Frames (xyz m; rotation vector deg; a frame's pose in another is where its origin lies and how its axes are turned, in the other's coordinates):
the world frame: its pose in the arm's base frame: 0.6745 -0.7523 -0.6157 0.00 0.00 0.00
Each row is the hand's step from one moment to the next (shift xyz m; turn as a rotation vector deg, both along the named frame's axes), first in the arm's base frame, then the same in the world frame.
Working: the arm's base frame: its pose in the world frame: -0.6745 0.7523 0.6157 0.00 0.00 0.00

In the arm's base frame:
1: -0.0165 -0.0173 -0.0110 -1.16 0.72 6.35
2: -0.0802 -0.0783 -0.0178 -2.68 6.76 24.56
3: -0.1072 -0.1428 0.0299 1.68 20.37 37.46
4: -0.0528 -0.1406 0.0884 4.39 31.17 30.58
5: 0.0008 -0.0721 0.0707 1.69 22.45 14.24
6: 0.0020 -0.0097 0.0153 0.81 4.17 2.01
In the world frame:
1: -0.0165 -0.0173 -0.0110 -1.16 0.72 6.35
2: -0.0802 -0.0783 -0.0178 -2.68 6.76 24.56
3: -0.1072 -0.1428 0.0299 1.68 20.37 37.46
4: -0.0528 -0.1406 0.0884 4.39 31.17 30.58
5: 0.0008 -0.0721 0.0707 1.69 22.45 14.24
6: 0.0020 -0.0097 0.0153 0.81 4.17 2.01

